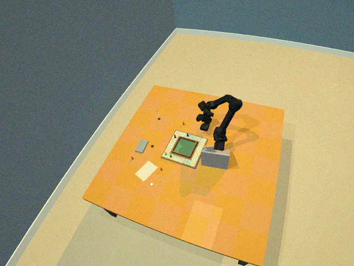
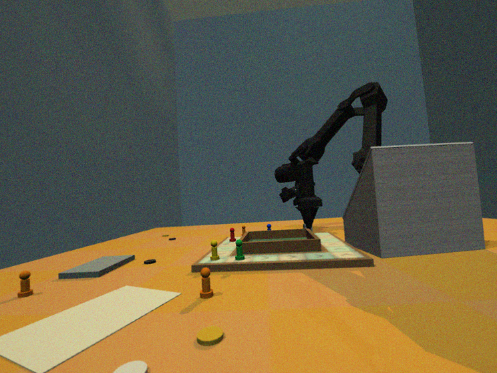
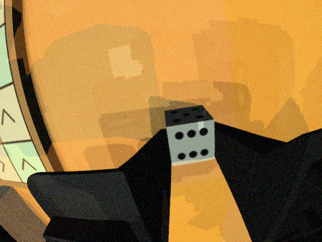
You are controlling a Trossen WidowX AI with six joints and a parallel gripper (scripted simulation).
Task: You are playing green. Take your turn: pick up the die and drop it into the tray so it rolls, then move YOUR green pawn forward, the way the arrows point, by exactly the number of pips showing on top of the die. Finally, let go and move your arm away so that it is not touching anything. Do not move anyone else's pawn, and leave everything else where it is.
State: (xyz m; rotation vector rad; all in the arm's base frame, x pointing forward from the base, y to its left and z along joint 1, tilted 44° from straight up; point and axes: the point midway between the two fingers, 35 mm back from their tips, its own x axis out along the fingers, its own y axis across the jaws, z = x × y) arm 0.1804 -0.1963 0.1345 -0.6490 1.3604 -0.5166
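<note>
My gripper tip is 160 mm short of the green pawn, 360 mm to the right of it and 20 mm below it. Also, from my gripper tip: white die (right at my gripper tip); green-floored tray (100 mm ahead, 250 mm to the left); blue pawn (120 mm ahead, 140 mm to the left, 20 mm above).
</note>
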